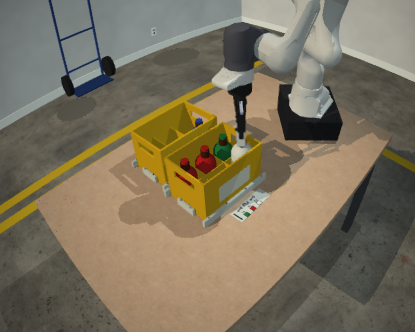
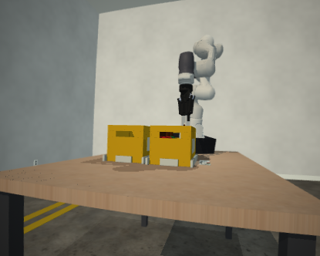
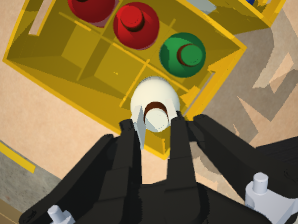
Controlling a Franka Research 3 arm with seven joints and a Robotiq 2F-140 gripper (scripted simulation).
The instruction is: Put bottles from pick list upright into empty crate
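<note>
My hand is 8 cm above the white-capped bottle. Round my hand: red-label bottle (10 cm ahead, 7 cm to the right, 12 cm below); green bottle (1 cm ahead, 8 cm to the right, 12 cm below); pick list (5 cm ahead, 11 cm to the left, 21 cm below).
</note>
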